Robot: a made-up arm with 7 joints.
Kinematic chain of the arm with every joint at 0, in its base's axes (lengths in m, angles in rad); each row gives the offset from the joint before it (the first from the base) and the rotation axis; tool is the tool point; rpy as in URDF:
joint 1: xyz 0 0 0.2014 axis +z
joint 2: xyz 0 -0.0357 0.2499 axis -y
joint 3: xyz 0 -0.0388 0.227 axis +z
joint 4: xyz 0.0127 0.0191 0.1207 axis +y
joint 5: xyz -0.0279 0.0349 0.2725 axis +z
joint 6: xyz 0 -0.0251 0.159 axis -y
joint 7: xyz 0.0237 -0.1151 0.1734 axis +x
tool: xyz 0 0 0 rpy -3.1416 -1.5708 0
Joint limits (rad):
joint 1: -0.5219..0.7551
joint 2: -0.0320..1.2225
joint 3: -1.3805..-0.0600
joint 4: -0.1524..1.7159
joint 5: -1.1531..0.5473
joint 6: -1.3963..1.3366
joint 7: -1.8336..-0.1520
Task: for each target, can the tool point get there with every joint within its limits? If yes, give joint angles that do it. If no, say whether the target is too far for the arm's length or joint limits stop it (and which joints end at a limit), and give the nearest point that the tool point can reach.
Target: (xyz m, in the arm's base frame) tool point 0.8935 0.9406 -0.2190
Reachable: no: too far | nearest point 0.4867 0.2972 0.5628 | short by 1.091 m
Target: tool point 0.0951 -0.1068 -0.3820
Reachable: no: joint limits stop it (at a limit: joint 1, joint 2, joint 3, joint 4, joint 6) | nearest point 0.2277 -0.4998 0.4749 | short by 0.952 m
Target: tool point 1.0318 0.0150 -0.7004
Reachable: no: too far | nearest point 0.5641 -0.0043 0.5426 | short by 1.328 m
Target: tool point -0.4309 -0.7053 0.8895
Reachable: yes | joints 0.4320 1.0882 -1.2619 0.5280 0.3608 -0.3013 -1.6381
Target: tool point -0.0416 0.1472 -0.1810
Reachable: no: joint limits stop it (at a limit: joint 1, joint 2, joint 3, joint 4, joint 5, joint 6) | nearest point 0.3581 0.2349 0.5298 | short by 0.820 m
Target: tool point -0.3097 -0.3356 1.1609
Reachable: yes | joints 0.2924 0.9259 -0.3567 0.4081 0.3010 -1.0291 -1.2915
